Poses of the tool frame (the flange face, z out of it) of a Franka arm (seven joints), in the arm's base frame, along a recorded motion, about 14 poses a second.
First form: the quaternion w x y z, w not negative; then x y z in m.
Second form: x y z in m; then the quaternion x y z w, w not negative. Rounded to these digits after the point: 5 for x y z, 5 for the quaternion.
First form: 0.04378 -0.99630 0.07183 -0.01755 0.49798 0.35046 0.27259
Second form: 0.49798 0.35046 0.27259 -0.99630 0.07183 -0.01755 0.04378
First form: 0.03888 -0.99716 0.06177 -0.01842 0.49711 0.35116 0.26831
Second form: 0.49711 0.35116 0.26831 -0.99716 0.06177 -0.01842 0.03888
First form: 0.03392 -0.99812 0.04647 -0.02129 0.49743 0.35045 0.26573
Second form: 0.49743 0.35045 0.26573 -0.99812 0.04647 -0.02129 0.03392
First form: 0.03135 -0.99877 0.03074 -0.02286 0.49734 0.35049 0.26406
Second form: 0.49734 0.35049 0.26406 -0.99877 0.03074 -0.02286 0.03135
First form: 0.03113 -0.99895 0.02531 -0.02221 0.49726 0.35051 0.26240
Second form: 0.49726 0.35051 0.26240 -0.99895 0.02531 -0.02221 0.03113
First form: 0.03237 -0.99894 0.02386 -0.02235 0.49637 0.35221 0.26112
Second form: 0.49637 0.35221 0.26112 -0.99894 0.02386 -0.02235 0.03237
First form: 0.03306 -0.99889 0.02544 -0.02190 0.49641 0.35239 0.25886
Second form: 0.49641 0.35239 0.25886 -0.99889 0.02544 -0.02190 0.03306
